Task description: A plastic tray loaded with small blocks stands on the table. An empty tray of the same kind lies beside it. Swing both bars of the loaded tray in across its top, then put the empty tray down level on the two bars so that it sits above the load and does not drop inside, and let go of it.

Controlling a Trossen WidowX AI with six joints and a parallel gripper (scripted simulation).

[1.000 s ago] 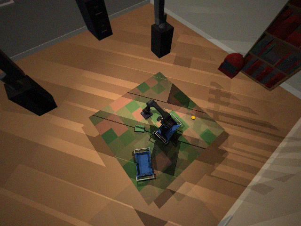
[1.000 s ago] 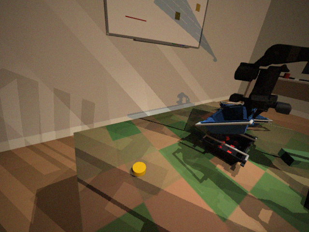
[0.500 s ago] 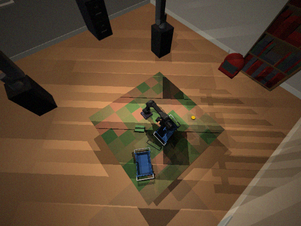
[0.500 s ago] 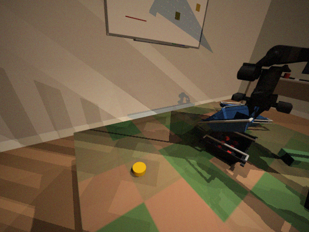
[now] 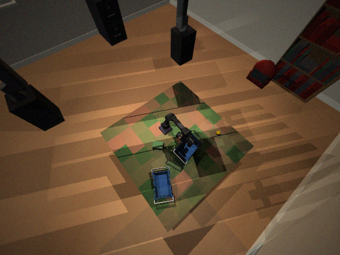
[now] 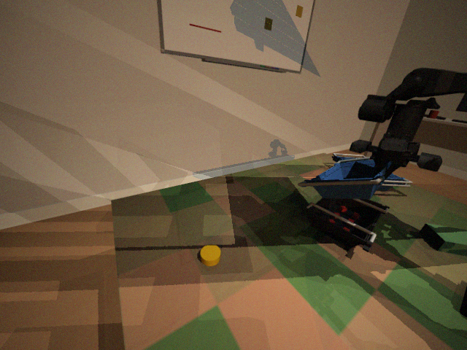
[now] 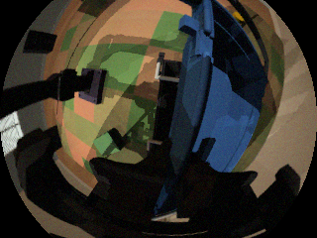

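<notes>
Right now the blue tray is 70 mm ahead of my gripper tip and 20 mm to the left of it. The rest, counted from my gripper tip: yellow disc: 460 mm to the left, 170 mm below, 110 mm ahead; green block: 220 mm to the right, 180 mm behind, 160 mm below.
</notes>
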